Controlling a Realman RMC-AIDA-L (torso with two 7-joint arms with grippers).
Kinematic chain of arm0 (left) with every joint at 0, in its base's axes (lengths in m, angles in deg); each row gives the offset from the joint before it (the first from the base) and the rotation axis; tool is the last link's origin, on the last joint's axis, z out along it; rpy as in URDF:
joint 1: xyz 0 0 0.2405 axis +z
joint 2: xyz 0 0 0 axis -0.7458 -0.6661 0
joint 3: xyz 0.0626 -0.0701 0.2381 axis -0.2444 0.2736 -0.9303
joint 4: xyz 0 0 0 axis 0.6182 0.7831 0.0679
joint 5: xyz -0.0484 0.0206 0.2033 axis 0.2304 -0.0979 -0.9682
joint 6: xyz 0 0 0 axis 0.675 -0.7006 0.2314
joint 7: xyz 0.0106 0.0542 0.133 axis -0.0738 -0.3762 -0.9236
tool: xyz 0 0 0 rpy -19.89 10.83 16.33
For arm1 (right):
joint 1: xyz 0 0 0.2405 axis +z
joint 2: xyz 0 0 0 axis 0.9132 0.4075 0
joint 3: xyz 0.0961 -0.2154 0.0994 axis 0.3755 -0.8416 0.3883
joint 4: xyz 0 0 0 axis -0.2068 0.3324 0.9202
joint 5: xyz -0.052 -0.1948 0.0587 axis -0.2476 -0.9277 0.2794
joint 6: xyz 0 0 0 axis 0.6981 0.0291 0.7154
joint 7: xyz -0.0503 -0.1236 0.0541 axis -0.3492 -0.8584 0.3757
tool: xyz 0 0 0 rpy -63.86 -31.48 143.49
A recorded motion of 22 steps. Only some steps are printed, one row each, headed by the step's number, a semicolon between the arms.
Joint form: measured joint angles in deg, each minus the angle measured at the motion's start. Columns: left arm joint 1, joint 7, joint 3, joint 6, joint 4, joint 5, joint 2; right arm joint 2, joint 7, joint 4, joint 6, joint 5, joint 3, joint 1.
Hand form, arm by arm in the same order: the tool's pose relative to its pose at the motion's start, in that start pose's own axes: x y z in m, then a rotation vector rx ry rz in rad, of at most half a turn. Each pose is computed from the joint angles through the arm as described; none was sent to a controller.
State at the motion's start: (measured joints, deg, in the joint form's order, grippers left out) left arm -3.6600 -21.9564 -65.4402 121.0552 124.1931 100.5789 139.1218; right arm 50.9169 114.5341 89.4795 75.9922 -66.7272 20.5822 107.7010
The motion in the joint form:
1: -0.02 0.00 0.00 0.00 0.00 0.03 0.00; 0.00 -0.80 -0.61 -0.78 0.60 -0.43 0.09
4: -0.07 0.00 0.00 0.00 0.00 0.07 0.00; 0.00 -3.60 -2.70 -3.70 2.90 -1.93 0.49
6: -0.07 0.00 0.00 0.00 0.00 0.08 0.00; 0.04 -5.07 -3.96 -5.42 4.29 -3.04 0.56
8: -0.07 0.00 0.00 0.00 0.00 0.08 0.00; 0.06 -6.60 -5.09 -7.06 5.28 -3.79 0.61
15: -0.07 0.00 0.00 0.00 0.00 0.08 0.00; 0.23 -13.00 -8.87 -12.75 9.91 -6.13 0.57
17: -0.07 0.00 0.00 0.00 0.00 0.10 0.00; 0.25 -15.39 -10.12 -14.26 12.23 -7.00 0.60
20: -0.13 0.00 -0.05 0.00 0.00 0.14 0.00; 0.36 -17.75 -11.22 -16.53 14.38 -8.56 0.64
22: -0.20 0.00 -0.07 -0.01 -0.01 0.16 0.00; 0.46 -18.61 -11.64 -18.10 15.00 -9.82 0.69
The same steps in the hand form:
1: 0.0001 0.0002 -0.0001 -0.0006 0.0002 0.0003; 0.0001 0.0003 0.0022 0.0004 -0.0047 -0.0082
4: 0.0004 0.0004 -0.0002 -0.0014 0.0008 0.0010; -0.0005 0.0009 0.0098 0.0053 -0.0250 -0.0360
6: 0.0004 0.0005 -0.0002 -0.0016 0.0008 0.0011; 0.0009 0.0018 0.0146 0.0077 -0.0328 -0.0473
8: 0.0004 0.0005 -0.0002 -0.0016 0.0008 0.0011; 0.0027 0.0012 0.0182 0.0161 -0.0389 -0.0599
15: 0.0004 0.0005 -0.0002 -0.0016 0.0008 0.0011; 0.0086 -0.0005 0.0292 0.0474 -0.0728 -0.1035
17: 0.0004 0.0005 -0.0002 -0.0019 0.0008 0.0011; 0.0096 0.0001 0.0326 0.0505 -0.0889 -0.1158
20: 0.0006 0.0010 -0.0003 -0.0026 0.0012 0.0028; 0.0105 0.0010 0.0374 0.0628 -0.0999 -0.1372
22: 0.0010 0.0014 -0.0004 -0.0031 0.0019 0.0040; 0.0112 0.0018 0.0407 0.0743 -0.0978 -0.1540

